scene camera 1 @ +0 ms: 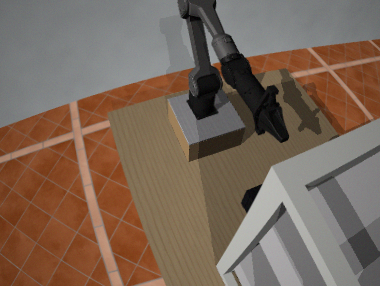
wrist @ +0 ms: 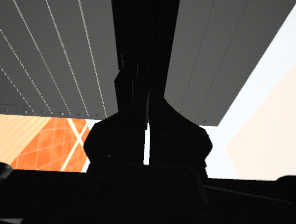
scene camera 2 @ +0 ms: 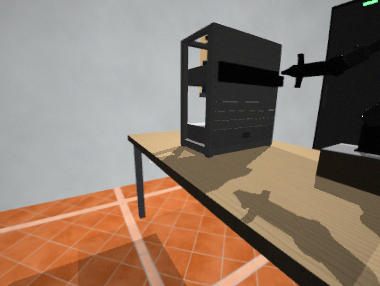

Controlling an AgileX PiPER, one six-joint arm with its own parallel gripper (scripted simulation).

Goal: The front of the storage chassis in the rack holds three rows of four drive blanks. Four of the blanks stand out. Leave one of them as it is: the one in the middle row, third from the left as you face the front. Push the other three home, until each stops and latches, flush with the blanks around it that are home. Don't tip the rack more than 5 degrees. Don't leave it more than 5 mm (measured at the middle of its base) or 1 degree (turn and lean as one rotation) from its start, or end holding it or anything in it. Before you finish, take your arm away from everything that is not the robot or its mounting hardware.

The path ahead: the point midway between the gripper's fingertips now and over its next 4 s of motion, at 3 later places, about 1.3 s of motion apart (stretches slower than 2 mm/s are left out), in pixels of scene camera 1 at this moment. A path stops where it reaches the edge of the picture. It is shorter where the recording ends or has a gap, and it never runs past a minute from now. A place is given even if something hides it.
My gripper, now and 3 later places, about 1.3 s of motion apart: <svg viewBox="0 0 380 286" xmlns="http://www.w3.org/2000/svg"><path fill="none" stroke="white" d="M285 139L249 161L266 192L271 200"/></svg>
